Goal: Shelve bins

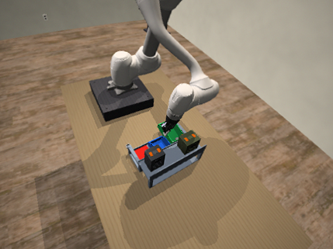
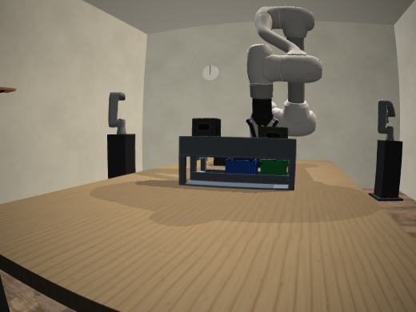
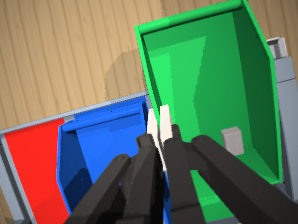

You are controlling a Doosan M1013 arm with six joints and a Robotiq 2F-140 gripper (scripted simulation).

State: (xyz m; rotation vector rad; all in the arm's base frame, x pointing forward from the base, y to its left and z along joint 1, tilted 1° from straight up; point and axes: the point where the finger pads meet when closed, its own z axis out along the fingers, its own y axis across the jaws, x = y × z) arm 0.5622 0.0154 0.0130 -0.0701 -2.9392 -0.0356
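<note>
The green bin is 1 cm behind my hand, 5 cm to the left of it and 4 cm below it. The rest, counted from my hand: blue bin 6 cm ahead, 7 cm to the right, 6 cm below; olive box 16 cm ahead, 4 cm to the left, 5 cm above; black box 15 cm ahead, 19 cm to the right, 6 cm above.
</note>
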